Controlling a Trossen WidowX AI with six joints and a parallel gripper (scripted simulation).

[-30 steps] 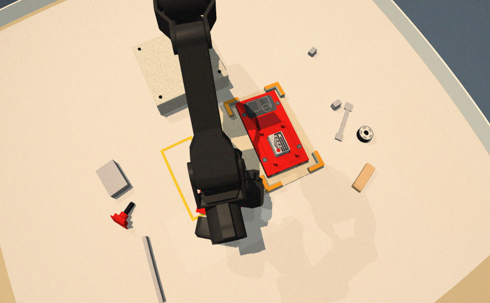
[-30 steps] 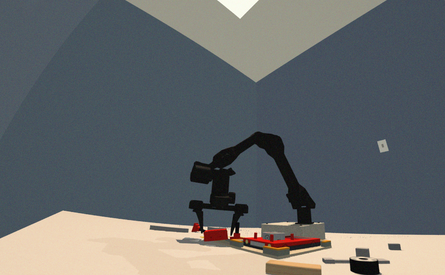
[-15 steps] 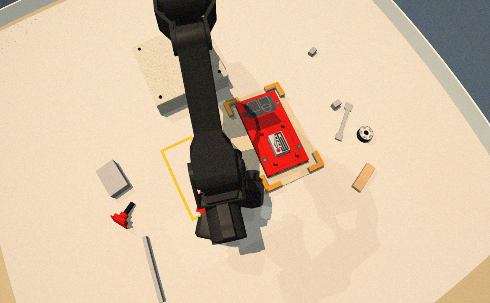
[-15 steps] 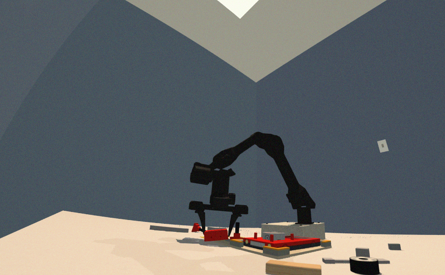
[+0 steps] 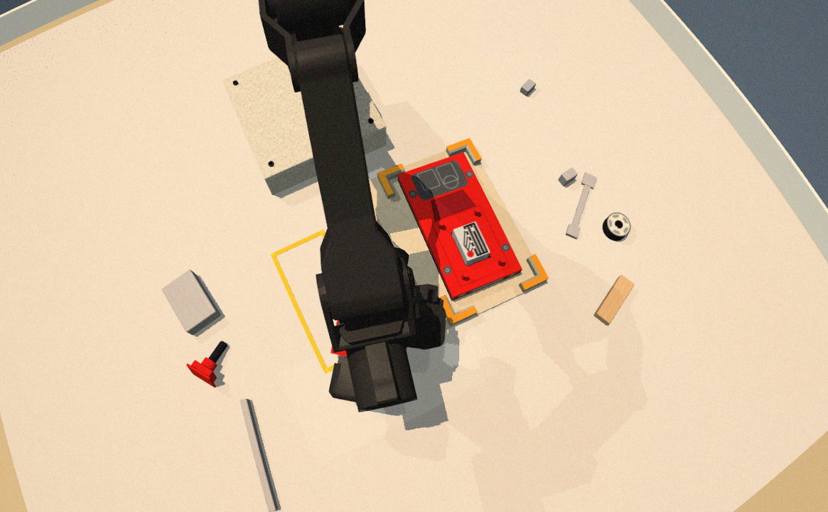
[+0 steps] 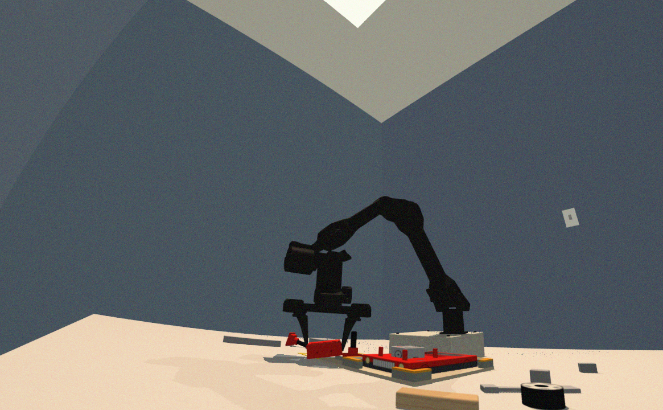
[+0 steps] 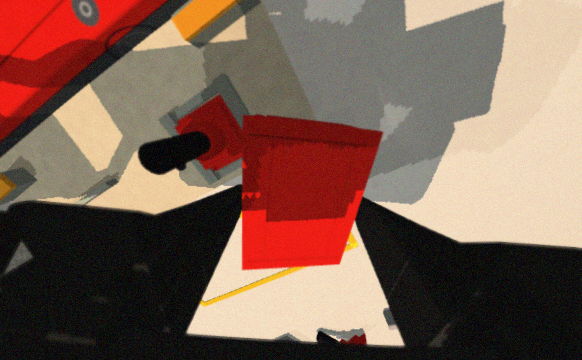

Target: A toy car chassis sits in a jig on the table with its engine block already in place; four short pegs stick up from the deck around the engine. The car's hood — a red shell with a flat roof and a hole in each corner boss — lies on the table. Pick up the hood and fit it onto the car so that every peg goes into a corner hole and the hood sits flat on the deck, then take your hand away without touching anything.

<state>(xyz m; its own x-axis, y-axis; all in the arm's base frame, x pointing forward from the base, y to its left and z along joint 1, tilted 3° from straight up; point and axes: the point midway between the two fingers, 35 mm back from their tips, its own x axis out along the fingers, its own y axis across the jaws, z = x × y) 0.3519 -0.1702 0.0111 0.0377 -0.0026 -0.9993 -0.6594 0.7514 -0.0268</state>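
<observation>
The grey engine block lies 10 mm behind my gripper tip, 190 mm to the left of it and 10 mm above it. Also, from my gripper tip: red hood (10 mm above); red-based black knob (10 mm behind, 60 mm to the left, 20 mm above); grey bar (30 mm ahead, 220 mm to the right, 10 mm below).
</observation>
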